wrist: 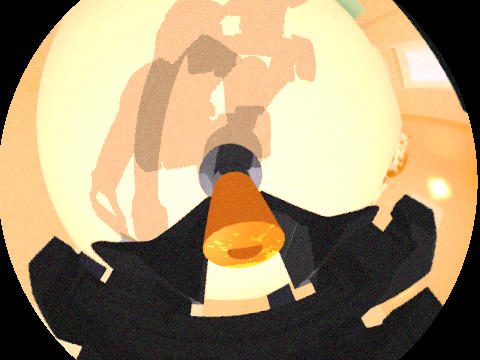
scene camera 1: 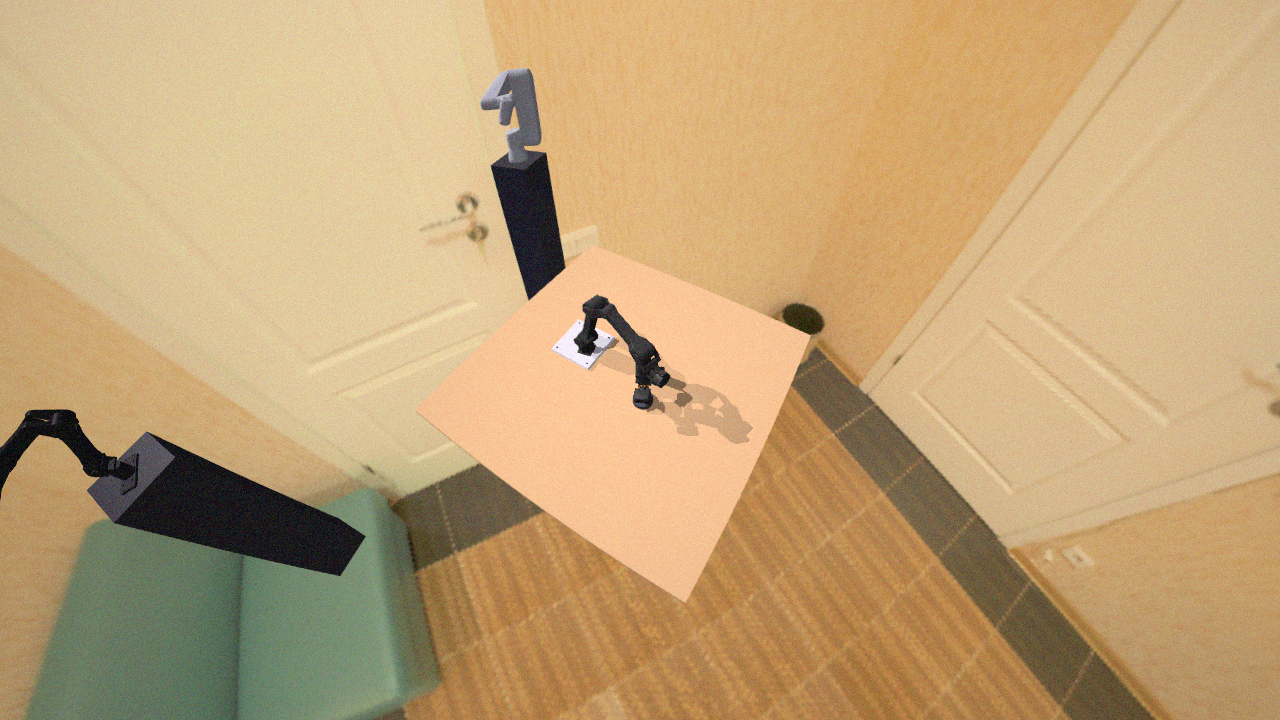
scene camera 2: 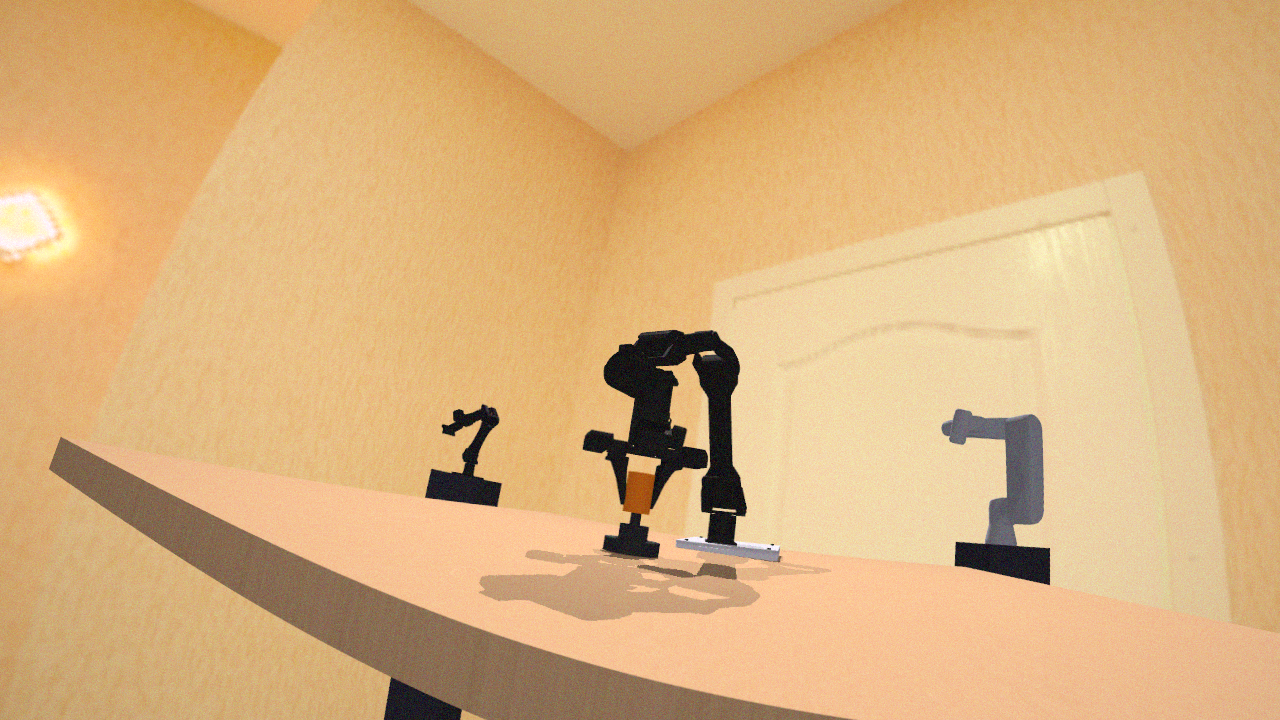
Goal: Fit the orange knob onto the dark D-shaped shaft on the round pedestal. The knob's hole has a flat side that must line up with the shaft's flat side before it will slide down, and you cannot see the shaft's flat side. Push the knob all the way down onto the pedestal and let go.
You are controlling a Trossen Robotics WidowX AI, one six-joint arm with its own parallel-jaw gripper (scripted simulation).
Observation:
In view: the gripper (scene camera 2: 636, 507), an orange knob (scene camera 2: 639, 489) and a round pedestal (scene camera 2: 632, 539).
The orange knob shows as well in the wrist view (wrist: 241, 231). The gripper is seen too in the wrist view (wrist: 235, 198). The round pedestal is seen too in the wrist view (wrist: 227, 158).

